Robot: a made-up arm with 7 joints. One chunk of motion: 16 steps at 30 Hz.
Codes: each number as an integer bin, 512 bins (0 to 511) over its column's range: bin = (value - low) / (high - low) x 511, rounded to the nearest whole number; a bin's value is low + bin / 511 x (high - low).
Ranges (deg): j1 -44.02..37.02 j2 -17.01..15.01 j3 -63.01..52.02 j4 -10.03..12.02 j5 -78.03..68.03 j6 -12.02..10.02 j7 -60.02..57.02
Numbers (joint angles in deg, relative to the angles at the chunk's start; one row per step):
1: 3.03 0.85 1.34 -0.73 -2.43 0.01 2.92
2: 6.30 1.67 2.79 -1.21 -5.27 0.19 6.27
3: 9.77 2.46 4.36 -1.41 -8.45 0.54 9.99
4: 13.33 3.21 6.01 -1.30 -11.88 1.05 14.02
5: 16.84 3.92 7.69 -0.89 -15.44 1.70 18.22
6: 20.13 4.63 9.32 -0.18 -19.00 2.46 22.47
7: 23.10 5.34 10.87 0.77 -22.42 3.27 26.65
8: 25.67 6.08 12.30 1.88 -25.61 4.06 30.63
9: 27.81 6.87 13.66 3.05 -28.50 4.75 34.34
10: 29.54 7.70 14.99 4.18 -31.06 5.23 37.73
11: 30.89 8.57 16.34 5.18 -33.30 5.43 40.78
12: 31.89 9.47 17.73 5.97 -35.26 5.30 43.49
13: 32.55 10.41 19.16 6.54 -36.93 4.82 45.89
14: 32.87 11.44 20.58 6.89 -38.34 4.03 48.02
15: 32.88 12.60 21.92 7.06 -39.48 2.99 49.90
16: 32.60 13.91 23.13 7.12 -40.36 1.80 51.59
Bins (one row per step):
1: 297 285 286 216 264 279 275
2: 317 298 292 204 255 283 289
3: 339 311 299 200 243 291 306
4: 362 323 307 202 231 303 323
5: 384 334 314 212 219 318 342
6: 404 345 321 228 207 336 360
7: 423 357 328 250 195 355 378
8: 439 368 335 276 183 373 396
9: 453 381 341 303 173 389 412
10: 464 394 347 329 164 400 427
11: 472 408 352 352 156 405 440
12: 479 423 359 371 150 402 452
13: 483 438 365 384 144 390 462
14: 485 454 371 392 139 372 472
15: 485 473 377 396 135 348 480
16: 483 493 383 397 132 320 487

